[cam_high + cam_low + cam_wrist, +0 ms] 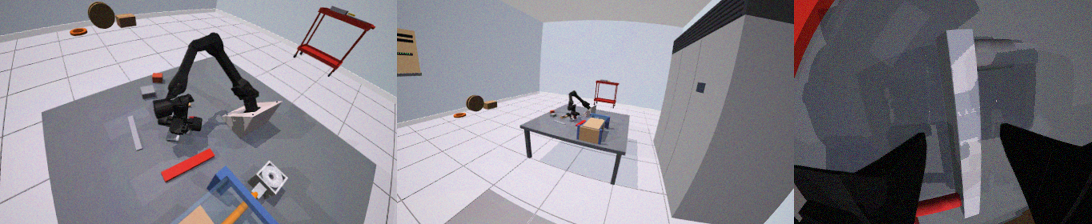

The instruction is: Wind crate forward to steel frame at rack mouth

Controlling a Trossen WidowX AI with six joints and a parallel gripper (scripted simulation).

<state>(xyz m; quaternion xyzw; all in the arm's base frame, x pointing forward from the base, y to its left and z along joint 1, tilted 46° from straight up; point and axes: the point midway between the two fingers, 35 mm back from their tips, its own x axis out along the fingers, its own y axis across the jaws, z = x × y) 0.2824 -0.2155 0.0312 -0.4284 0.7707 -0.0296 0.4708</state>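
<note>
Now: the winch handle 2 cm behind my gripper tip and 1 cm above it. The rest, counted from my gripper tip: red knob (6 cm behind, 2 cm above); then wooden-handled tool (15 cm to the right, 7 cm behind, 1 cm above); then red flat bar (15 cm to the left, 7 cm ahead).
</note>
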